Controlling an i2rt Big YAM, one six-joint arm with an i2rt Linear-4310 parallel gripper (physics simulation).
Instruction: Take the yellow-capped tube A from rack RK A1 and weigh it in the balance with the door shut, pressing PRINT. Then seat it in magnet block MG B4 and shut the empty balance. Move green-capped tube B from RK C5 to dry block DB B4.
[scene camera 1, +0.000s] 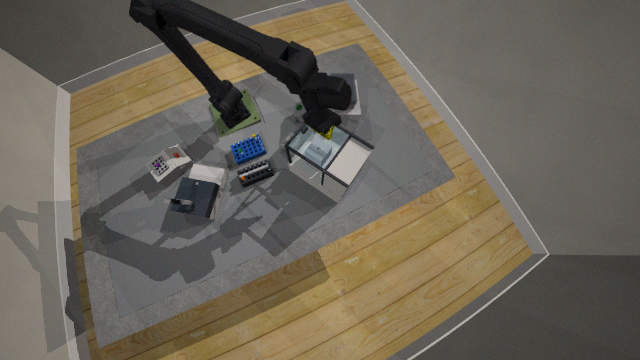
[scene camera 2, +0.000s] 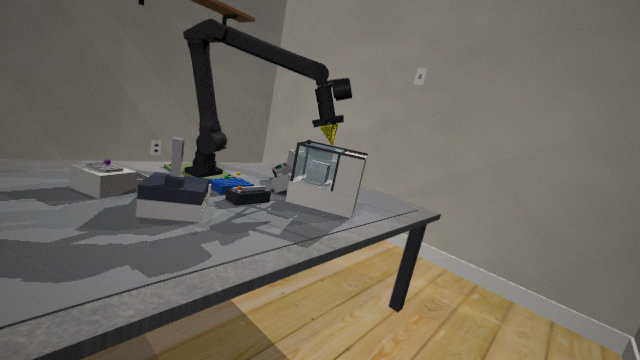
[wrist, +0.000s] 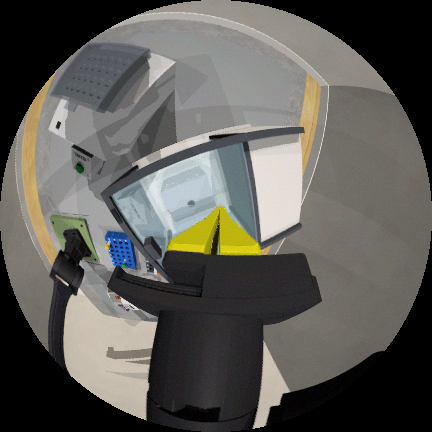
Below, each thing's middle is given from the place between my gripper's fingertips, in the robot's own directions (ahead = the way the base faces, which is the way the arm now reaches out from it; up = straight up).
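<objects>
The grey block device (scene camera 1: 350, 117) is 18 cm to the left of my hand, 17 cm behind it and 13 cm below it. As for the balance (scene camera 1: 330, 166), I find it 11 cm below my hand, 2 cm ahead of it and 1 cm to the right of it. Going by their middles, the balance is the nearest to my hand of the things named here.
</objects>
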